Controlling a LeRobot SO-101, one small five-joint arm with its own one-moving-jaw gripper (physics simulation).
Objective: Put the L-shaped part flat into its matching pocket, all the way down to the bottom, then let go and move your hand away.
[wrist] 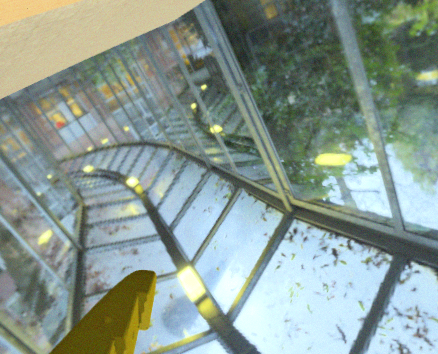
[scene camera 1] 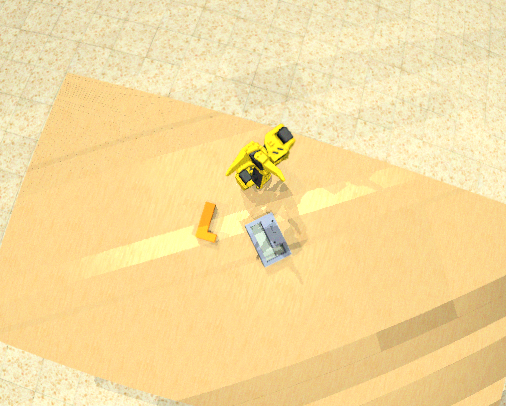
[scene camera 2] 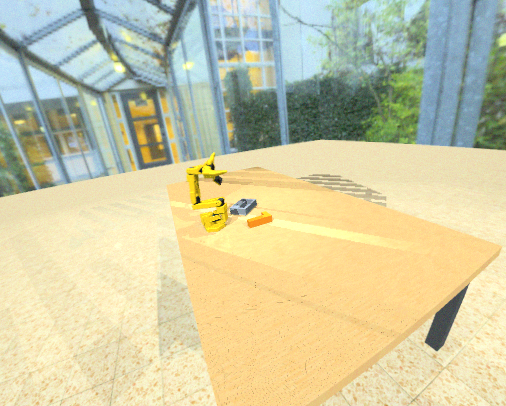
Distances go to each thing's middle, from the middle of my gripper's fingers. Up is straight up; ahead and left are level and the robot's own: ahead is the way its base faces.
Right now my hand is 27 cm above the grey pocket block [scene camera 1: 267, 238], 14 cm short of it and 7 cm to the right of it.
